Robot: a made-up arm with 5 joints. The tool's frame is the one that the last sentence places.
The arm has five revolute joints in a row. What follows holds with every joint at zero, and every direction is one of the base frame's.
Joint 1 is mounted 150.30 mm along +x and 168.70 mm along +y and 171.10 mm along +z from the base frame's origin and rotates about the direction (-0.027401, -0.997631, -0.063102).
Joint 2 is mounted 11.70 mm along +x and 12.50 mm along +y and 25.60 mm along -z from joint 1 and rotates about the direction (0.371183, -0.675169, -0.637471).
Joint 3 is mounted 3.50 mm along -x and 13.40 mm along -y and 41.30 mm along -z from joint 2 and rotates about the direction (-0.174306, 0.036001, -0.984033).
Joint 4 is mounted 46.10 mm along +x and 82.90 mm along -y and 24.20 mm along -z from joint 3 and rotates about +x.
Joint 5 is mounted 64.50 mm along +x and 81.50 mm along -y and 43.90 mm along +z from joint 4 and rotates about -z.
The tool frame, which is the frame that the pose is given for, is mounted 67.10 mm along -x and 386.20 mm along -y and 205.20 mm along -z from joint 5; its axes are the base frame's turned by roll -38.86, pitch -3.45 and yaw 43.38 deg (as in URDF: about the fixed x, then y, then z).
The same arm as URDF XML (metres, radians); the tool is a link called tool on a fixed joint. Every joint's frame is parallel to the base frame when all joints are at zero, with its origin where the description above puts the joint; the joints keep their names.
<robot name="arm">
<joint name="joint 1" type="continuous"><parent link="base_link"/><child link="link1"/><origin xyz="0.1503 0.1687 0.1711"/><axis xyz="-0.027401 -0.997631 -0.063102"/></joint>
<joint name="joint 2" type="continuous"><parent link="link1"/><child link="link2"/><origin xyz="0.0117 0.0125 -0.0256"/><axis xyz="0.371183 -0.675169 -0.637471"/></joint>
<joint name="joint 3" type="continuous"><parent link="link2"/><child link="link3"/><origin xyz="-0.0035 -0.0134 -0.0413"/><axis xyz="-0.174306 0.036001 -0.984033"/></joint>
<joint name="joint 4" type="continuous"><parent link="link3"/><child link="link4"/><origin xyz="0.0461 -0.0829 -0.0242"/><axis xyz="1 0 0"/></joint>
<joint name="joint 5" type="continuous"><parent link="link4"/><child link="link5"/><origin xyz="0.0645 -0.0815 0.0439"/><axis xyz="0 0 -1"/></joint>
<joint name="tool_joint" type="fixed"><parent link="link5"/><child link="tool"/><origin xyz="-0.0671 -0.3862 -0.2052" rpy="-0.6782 -0.0602 0.7571"/></joint>
<link name="base_link"/>
<link name="link1"/>
<link name="link2"/>
<link name="link3"/>
<link name="link4"/>
<link name="link5"/>
<link name="tool"/>
</robot>

